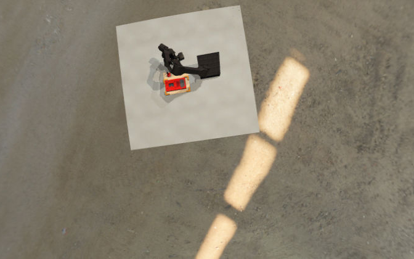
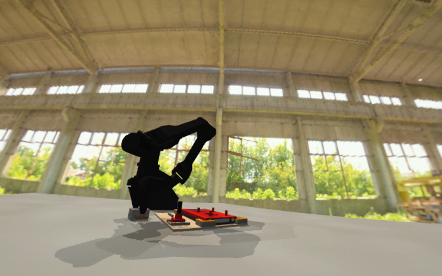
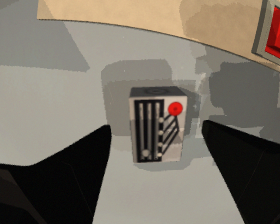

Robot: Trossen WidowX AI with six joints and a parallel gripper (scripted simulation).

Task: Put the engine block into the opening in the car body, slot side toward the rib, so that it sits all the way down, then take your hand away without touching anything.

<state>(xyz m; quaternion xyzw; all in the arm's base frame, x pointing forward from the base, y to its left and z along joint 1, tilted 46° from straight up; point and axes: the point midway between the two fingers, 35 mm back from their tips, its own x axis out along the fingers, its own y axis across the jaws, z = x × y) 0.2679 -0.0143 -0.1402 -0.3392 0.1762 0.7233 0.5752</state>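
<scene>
My gripper tip is now 100 mm to the right of the black peg, 80 mm short of it and 20 mm below it. The rest, counted from my gripper tip: engine block 10 mm below, 10 mm behind.
</scene>
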